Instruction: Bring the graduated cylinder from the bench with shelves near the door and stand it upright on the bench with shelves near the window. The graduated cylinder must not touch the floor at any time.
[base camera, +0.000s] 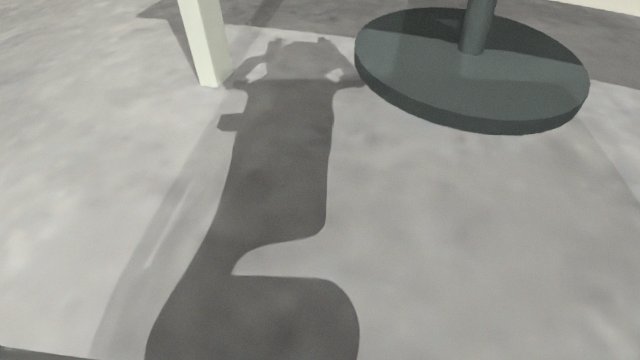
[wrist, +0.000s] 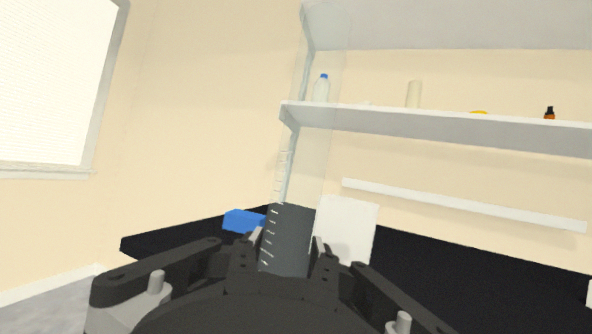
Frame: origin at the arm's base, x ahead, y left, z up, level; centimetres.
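Seen in the pictures: gripper, fingertip midpoint: (wrist: 287, 242).
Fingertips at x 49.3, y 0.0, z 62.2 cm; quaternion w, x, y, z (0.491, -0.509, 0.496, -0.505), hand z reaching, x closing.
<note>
A point is followed by its place in that frame.
The graduated cylinder (wrist: 305, 165) @(x 46.5, y -0.2, z 69.0 cm) is clear, with white scale marks, and rises from between my fingers in the wrist view, leaning slightly right in the picture. Its base is hidden. My gripper (wrist: 287, 242) @(x 49.3, y 0.1, z 62.2 cm) is shut on it. Beyond it is the bench (wrist: 430, 265) @(x 80.0, y -37.9, z 51.7 cm) with a black top and shelves, beside a window (wrist: 50, 85) @(x 134.8, y 154.0, z 92.2 cm) at the left. A white shelf (wrist: 425, 125) @(x 100.7, y -44.1, z 95.5 cm) runs above the bench. The base camera view shows the arm's shadow on the floor; the cylinder itself does not show there.
A blue box (wrist: 242, 221) @(x 77.5, y 11.0, z 54.5 cm) and a white upright panel (wrist: 347, 227) @(x 70.1, y -11.8, z 59.6 cm) stand on the bench behind the cylinder. A bottle (wrist: 321, 91) and a beige cylinder (wrist: 413, 94) @(x 105.2, y -40.3, z 109.0 cm) stand on the shelf. In the base view, a pale leg (base camera: 207, 45) @(x 65.4, y 20.8, z -31.1 cm) and a round dark stool base (base camera: 450, 90) @(x 59.9, y -19.9, z -36.7 cm) stand ahead.
</note>
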